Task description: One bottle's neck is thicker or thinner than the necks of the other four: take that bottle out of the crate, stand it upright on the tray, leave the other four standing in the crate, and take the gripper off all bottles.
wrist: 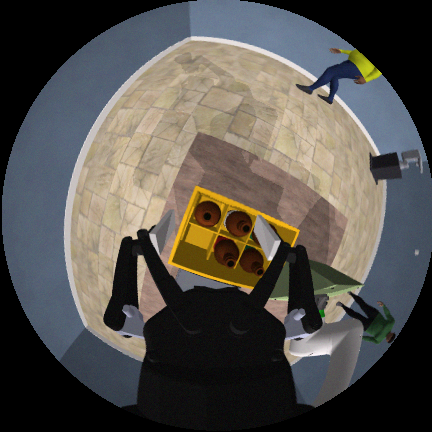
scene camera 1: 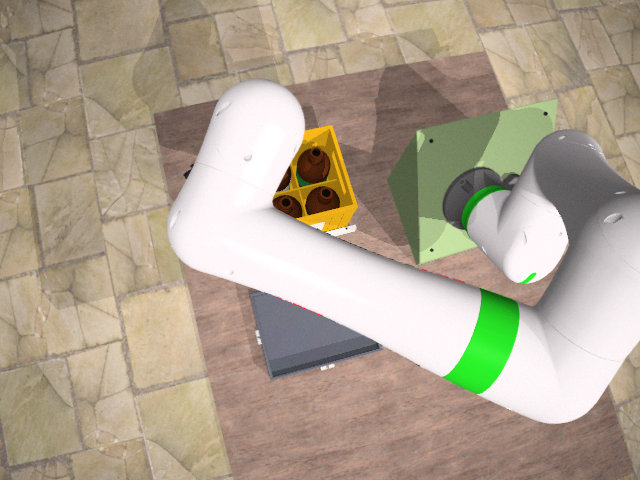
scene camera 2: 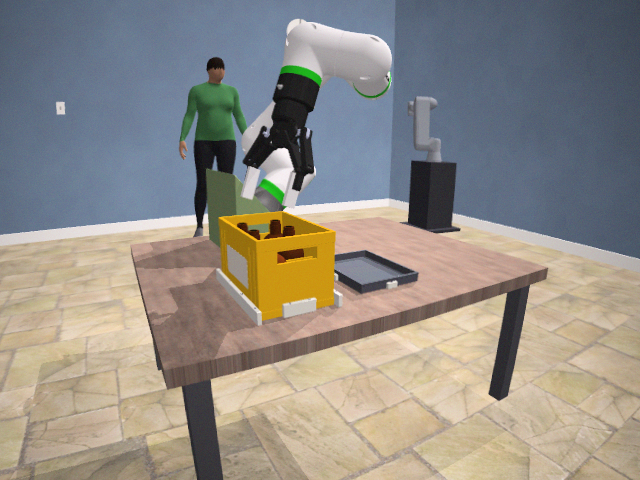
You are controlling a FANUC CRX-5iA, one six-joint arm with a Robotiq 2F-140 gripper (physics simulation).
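Frame: origin at the arm's base, x ahead, y left, z up, level; millimetres.
Seen in the pictures: gripper, between the fingertips: [wrist: 215, 220] [scene camera 2: 266, 202]; arm's base, origin of its link: [scene camera 1: 472, 197] [scene camera 2: 259, 210].
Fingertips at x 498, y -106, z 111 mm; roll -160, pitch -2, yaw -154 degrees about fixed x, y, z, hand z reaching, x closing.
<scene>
Pixels of each thing's top centre, then the offset from my fingertips to it. "spot": a spot on its surface instead.
- yellow crate, centre of its top: [scene camera 1: 279, 179] [wrist: 238, 248] [scene camera 2: 272, 223] 83 mm back, 36 mm left, 66 mm down
- dark grey tray, a spot on its surface: [scene camera 1: 299, 330] spot: 92 mm back, 328 mm left, 236 mm down
The yellow crate [scene camera 1: 338, 221] [scene camera 2: 297, 284] [wrist: 230, 275] stands on the table. In the wrist view, brown bottles stand in its cells: one at the far left [wrist: 207, 214], one beside it [wrist: 239, 223], two in the near row [wrist: 226, 251] [wrist: 251, 261], and one mostly hidden behind the right finger. The near left cell is empty. I cannot tell which neck differs. My gripper [scene camera 2: 270, 198] [wrist: 215, 220] is open and empty, tilted above the crate, clear of the bottles. The dark grey tray [scene camera 1: 299, 330] [scene camera 2: 367, 268] lies beside the crate, bare.
White stop blocks [scene camera 2: 299, 307] stand around the crate's base. A green angled mount [scene camera 1: 449, 149] [scene camera 2: 221, 206] [wrist: 320, 282] carries the arm's base beyond the crate. In scene camera 1 the arm [scene camera 1: 361, 299] passes over the tray and hides part of the crate.
</scene>
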